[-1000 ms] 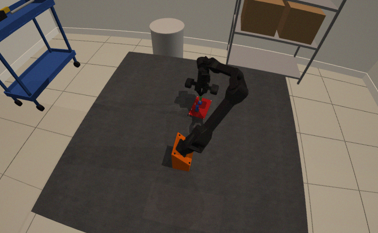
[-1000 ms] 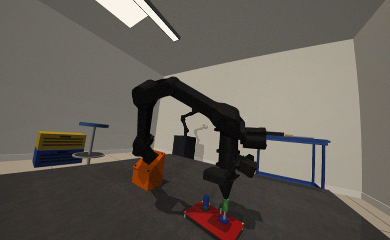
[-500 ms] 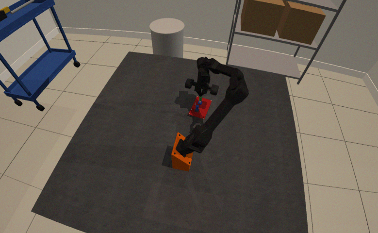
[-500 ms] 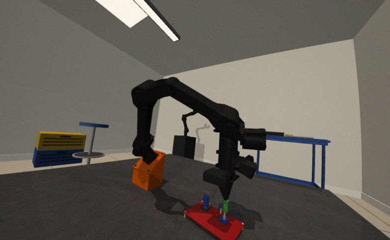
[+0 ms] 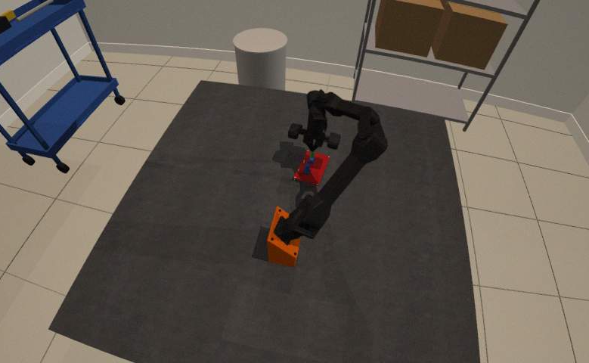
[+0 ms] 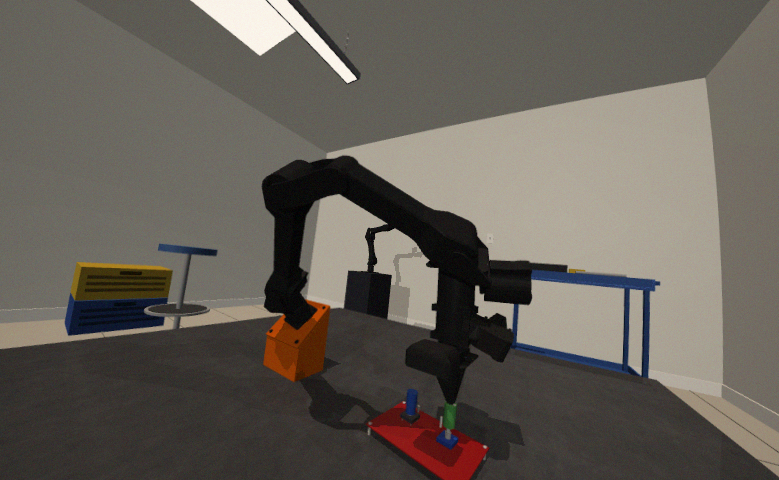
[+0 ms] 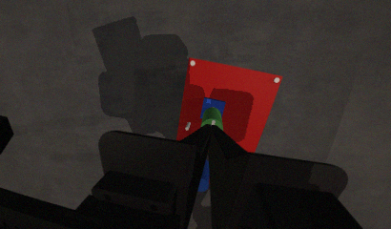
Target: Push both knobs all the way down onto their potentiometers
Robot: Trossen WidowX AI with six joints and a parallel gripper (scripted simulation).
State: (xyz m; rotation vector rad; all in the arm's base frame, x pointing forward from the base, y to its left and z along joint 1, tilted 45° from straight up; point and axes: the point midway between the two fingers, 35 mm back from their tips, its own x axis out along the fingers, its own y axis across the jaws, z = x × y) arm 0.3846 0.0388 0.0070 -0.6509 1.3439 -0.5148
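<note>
Right now my gripper tip is 70 mm past the blue knob and 30 mm above it. Round my gripper tip: green knob: 10 mm below.
</note>
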